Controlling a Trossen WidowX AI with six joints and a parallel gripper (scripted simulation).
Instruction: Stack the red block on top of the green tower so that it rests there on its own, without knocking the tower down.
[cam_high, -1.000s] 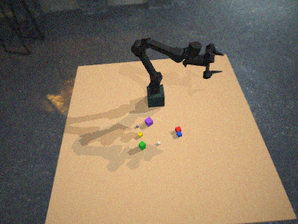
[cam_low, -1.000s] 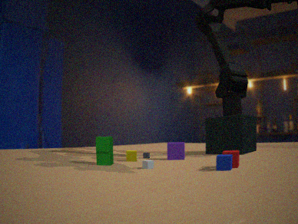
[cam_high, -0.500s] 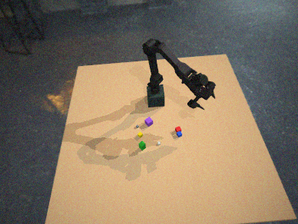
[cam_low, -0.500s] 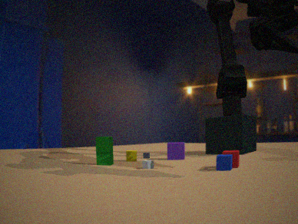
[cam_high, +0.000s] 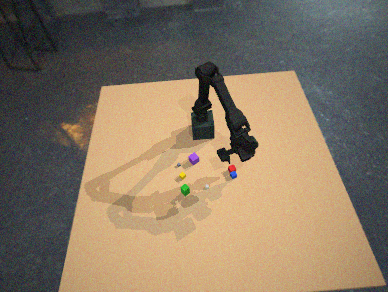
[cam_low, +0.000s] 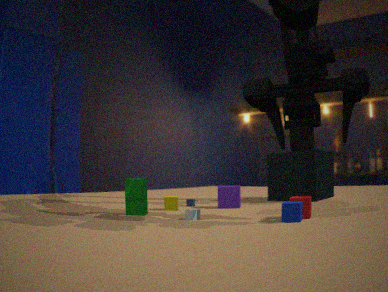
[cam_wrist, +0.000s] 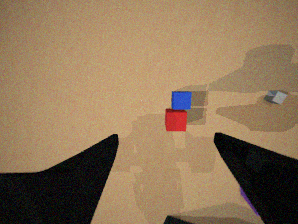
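My gripper tip is now 9 cm above the red block and 2 cm to the left of it. Round my gripper tip: purple block (22 cm to the right, 8 cm below, 6 cm behind); then blue block (9 cm below, 3 cm ahead, 2 cm to the right); then white block (15 cm to the right, 9 cm below, 9 cm ahead).
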